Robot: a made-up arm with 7 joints. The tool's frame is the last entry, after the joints.
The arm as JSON. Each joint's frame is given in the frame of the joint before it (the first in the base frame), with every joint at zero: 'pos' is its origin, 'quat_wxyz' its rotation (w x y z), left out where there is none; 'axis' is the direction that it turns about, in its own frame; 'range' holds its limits. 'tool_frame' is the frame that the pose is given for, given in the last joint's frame.
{
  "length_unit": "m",
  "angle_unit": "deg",
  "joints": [
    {
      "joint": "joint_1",
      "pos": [
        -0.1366,
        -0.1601,
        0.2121
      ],
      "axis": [
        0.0,
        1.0,
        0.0
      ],
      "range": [
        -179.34,
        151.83
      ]
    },
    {
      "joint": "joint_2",
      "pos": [
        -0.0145,
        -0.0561,
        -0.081
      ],
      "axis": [
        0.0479,
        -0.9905,
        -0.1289
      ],
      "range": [
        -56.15,
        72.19
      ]
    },
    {
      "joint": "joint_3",
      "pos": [
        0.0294,
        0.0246,
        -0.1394
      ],
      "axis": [
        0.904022,
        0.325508,
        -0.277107
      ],
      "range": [
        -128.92,
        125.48
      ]
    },
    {
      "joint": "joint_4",
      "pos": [
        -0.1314,
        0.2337,
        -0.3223
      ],
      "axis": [
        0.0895,
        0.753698,
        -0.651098
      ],
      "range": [
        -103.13,
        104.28
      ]
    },
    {
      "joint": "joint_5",
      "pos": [
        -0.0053,
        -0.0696,
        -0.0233
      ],
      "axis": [
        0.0,
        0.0,
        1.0
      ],
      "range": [
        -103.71,
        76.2
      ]
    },
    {
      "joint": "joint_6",
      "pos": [
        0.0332,
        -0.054,
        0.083
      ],
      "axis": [
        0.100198,
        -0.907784,
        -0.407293
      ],
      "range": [
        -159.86,
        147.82
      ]
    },
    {
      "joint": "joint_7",
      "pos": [
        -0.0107,
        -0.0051,
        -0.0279
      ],
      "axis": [
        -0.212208,
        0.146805,
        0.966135
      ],
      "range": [
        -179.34,
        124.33
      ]
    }
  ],
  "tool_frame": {
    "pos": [
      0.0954,
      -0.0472,
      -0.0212
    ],
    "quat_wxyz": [
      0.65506,
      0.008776,
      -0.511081,
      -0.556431
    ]
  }
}
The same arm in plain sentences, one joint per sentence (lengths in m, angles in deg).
The arm has seven revolute joints in a row. What follows holds with every joint at zero, and every direction is one of the base frame's.
The first joint is mounted 0.1366 m along -x and 0.1601 m along -y and 0.2121 m along +z from the base frame's origin and turns about +y, from -179.34 to 151.83 deg.
The second joint is mounted 0.0145 m along -x and 0.0561 m along -y and 0.0810 m along -z from the first joint and turns about the direction (0.0479, -0.9905, -0.1289), from -56.15 to 72.19 deg.
The third joint is mounted 0.0294 m along +x and 0.0246 m along +y and 0.1394 m along -z from the second joint and turns about the direction (0.904022, 0.325508, -0.277107), from -128.92 to 125.48 deg.
The fourth joint is mounted 0.1314 m along -x and 0.2337 m along +y and 0.3223 m along -z from the third joint and turns about the direction (0.0895, 0.753698, -0.651098), from -103.13 to 104.28 deg.
The fifth joint is mounted 0.0053 m along -x and 0.0696 m along -y and 0.0233 m along -z from the fourth joint and turns about +z, from -103.71 to 76.20 deg.
The sixth joint is mounted 0.0332 m along +x and 0.0540 m along -y and 0.0830 m along +z from the fifth joint and turns about the direction (0.100198, -0.907784, -0.407293), from -159.86 to 147.82 deg.
The seventh joint is mounted 0.0107 m along -x and 0.0051 m along -y and 0.0279 m along -z from the sixth joint and turns about the direction (-0.212208, 0.146805, 0.966135), from -179.34 to 124.33 deg.
The tool frame, which is the frame that the pose is given for, is mounted 0.0954 m along +x and 0.0472 m along -y and 0.0212 m along -z from the seventh joint; its axes are the base frame's turned by roll 50.55, pitch -41.29 and yaw -100.86 deg (as in URDF: about the fixed x, then y, then z).

